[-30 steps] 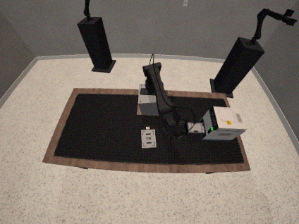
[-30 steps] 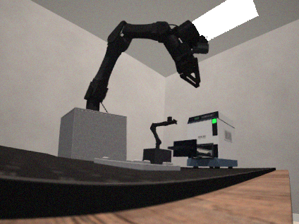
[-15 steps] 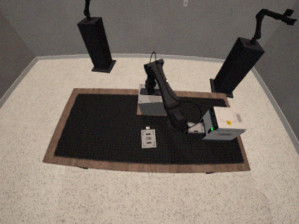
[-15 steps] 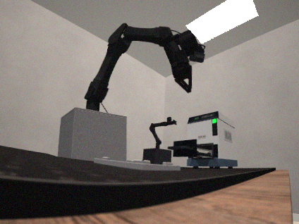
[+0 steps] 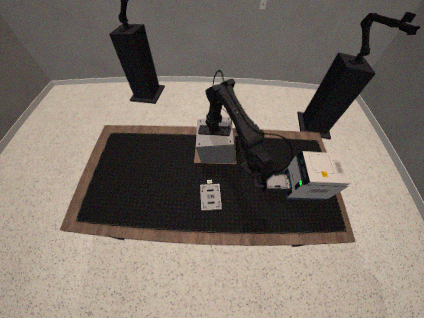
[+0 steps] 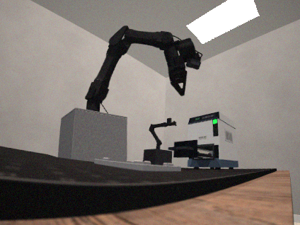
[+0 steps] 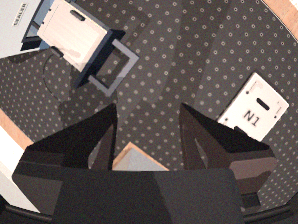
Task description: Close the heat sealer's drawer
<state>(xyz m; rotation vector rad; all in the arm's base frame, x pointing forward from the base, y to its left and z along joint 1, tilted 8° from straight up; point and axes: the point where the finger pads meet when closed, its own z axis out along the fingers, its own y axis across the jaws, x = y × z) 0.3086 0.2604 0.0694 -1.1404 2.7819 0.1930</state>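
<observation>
Right now the sealer drawer is 22 cm below my hand, 16 cm to the left of it and 8 cm behind it.
</observation>
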